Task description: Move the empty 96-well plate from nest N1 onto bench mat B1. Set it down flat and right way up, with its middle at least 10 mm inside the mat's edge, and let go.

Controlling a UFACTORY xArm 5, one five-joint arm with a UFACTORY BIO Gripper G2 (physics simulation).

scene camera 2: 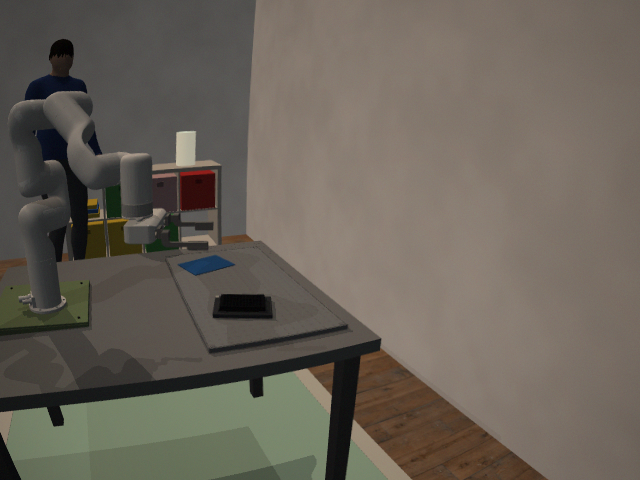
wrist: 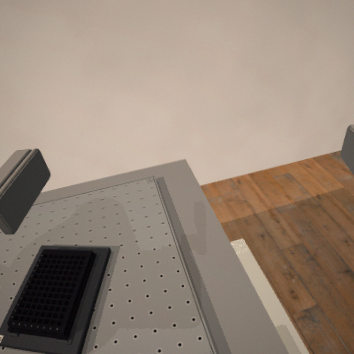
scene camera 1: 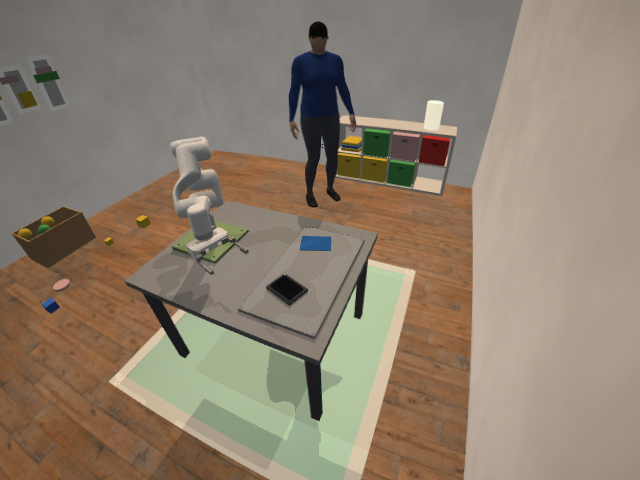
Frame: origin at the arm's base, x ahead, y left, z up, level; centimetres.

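Seen in the pictures: hand at its tool point: (scene camera 2: 201, 235) (wrist: 186, 177) (scene camera 1: 227, 259); arm's base at its link origin: (scene camera 2: 48, 305).
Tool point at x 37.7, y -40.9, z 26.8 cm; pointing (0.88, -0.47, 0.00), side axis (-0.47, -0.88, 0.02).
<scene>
Pixels of each thing's top centre, then the offset from my tool point to it. Level surfaces: height alone.
- black 96-well plate at its top centre: (wrist: 51, 285) (scene camera 2: 242, 300) (scene camera 1: 286, 285) dz -24.8, dx +17.4, dy +13.9 cm
- dark grey nest N1 at its top centre: (wrist: 54, 289) (scene camera 2: 242, 304) (scene camera 1: 286, 287) dz -25.9, dx +17.4, dy +13.9 cm
- blue bench mat B1 at its surface level: dz -27.2 cm
- perforated grey board at its surface level: dz -27.4 cm
- grey table at its surface level: dz -28.7 cm
The black 96-well plate (scene camera 1: 286, 286) (scene camera 2: 242, 301) (wrist: 52, 287) sits flat in the dark grey nest N1 (scene camera 2: 242, 314) (wrist: 89, 300), with its wells facing up. The blue bench mat B1 (scene camera 1: 315, 243) (scene camera 2: 206, 264) lies flat near the far end of the same board; it does not show in the wrist view. My gripper (scene camera 1: 229, 261) (scene camera 2: 209, 235) (wrist: 187, 172) is wide open and empty. It is raised above the table on the arm's side of the board, apart from plate and mat, with its fingers pointing sideways, roughly level. In the wrist view the plate is at the lower left.
The perforated grey board (scene camera 1: 330, 273) (scene camera 2: 289, 316) (wrist: 145, 300) bears nest and mat and lies on the grey table (scene camera 1: 258, 232) (scene camera 2: 139, 330) (wrist: 220, 265). The arm stands on a green base plate (scene camera 1: 236, 230) (scene camera 2: 74, 295). A person (scene camera 1: 317, 85) stands beyond the table.
</scene>
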